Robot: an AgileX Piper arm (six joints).
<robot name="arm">
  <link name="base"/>
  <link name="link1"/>
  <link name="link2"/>
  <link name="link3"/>
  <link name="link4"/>
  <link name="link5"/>
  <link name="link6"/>
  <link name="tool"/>
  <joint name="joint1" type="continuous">
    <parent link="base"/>
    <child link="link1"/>
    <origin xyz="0 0 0.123" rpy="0 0 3.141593"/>
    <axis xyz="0 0 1"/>
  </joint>
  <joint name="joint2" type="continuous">
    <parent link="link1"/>
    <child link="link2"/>
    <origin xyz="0 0 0" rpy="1.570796 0 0"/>
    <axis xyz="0 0 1"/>
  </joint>
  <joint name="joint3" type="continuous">
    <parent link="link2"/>
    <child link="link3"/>
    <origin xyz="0.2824 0.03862 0" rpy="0 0 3.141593"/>
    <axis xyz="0 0 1"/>
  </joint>
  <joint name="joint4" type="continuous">
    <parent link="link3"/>
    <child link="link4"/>
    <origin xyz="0.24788 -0.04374 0" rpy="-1.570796 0 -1.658"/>
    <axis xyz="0 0 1"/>
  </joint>
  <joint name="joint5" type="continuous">
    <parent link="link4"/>
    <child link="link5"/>
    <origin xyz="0 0 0" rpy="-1.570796 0 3.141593"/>
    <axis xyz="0 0 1"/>
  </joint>
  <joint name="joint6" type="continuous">
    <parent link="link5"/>
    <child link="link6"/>
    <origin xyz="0 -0.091 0" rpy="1.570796 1.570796 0"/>
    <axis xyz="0 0 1"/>
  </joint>
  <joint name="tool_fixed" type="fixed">
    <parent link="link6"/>
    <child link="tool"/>
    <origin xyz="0 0 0" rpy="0 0 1.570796"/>
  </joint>
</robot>
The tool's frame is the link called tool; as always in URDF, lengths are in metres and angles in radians. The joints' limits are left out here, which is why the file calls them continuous.
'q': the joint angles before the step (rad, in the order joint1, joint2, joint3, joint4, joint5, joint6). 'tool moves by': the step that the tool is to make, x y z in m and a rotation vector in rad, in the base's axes. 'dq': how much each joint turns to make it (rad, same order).
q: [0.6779, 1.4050, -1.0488, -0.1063, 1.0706, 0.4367]
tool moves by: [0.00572, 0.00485, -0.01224, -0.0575, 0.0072, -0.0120]
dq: [0.0159, 0.0485, -0.0001, -0.0514, -0.0014, 0.0442]
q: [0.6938, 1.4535, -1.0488, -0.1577, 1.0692, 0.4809]
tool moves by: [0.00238, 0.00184, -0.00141, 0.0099, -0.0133, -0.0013]
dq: [0.0000, 0.0069, 0.0000, -0.0034, -0.0228, 0.0060]
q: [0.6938, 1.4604, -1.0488, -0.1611, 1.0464, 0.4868]
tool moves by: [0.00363, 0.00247, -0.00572, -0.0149, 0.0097, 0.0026]
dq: [0.0000, 0.0251, -0.0038, -0.0058, -0.0044, 0.0000]
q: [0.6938, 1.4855, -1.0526, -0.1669, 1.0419, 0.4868]
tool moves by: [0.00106, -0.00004, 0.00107, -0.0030, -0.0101, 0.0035]
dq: [0.0000, 0.0000, -0.0035, -0.0095, -0.0024, 0.0001]
